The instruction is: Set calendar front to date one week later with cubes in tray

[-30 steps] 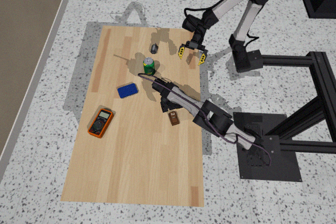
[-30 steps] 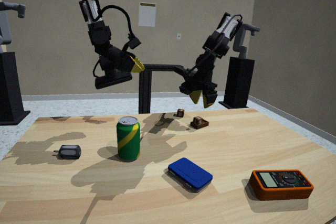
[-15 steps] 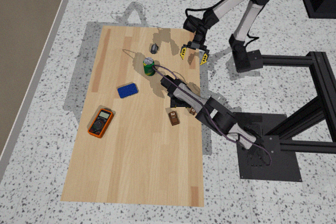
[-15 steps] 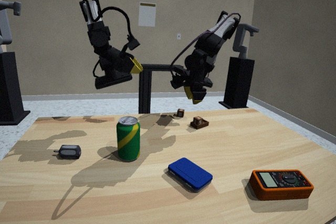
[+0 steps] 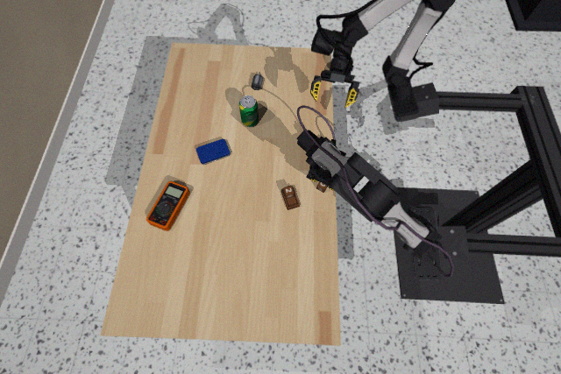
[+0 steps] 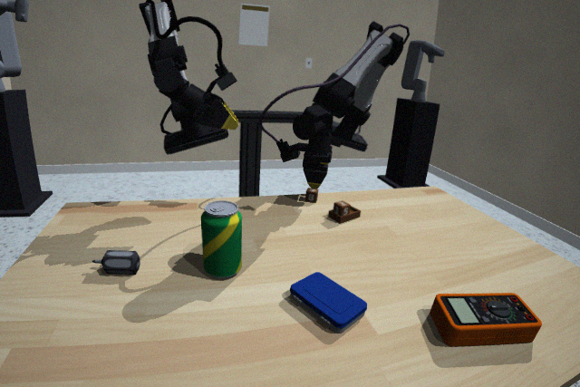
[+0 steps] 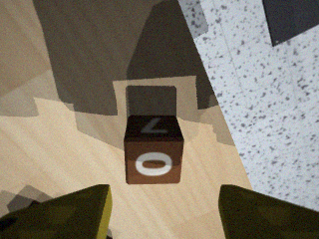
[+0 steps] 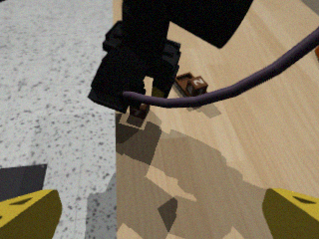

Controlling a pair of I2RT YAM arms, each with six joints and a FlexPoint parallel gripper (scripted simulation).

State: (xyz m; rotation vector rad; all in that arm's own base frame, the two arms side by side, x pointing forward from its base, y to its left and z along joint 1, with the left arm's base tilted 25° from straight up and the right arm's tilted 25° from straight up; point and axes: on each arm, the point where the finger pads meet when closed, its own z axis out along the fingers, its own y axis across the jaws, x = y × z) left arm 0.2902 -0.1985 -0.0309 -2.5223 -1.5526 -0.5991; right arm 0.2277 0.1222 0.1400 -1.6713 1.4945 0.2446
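Now: the brown tray 110 mm ahead of my left hand, 40 mm to the left of it and 40 mm below it. Round my left hand: blue case (390 mm ahead, 130 mm to the right, 40 mm below); dark mouse-like object (250 mm ahead, 460 mm to the right, 40 mm below).
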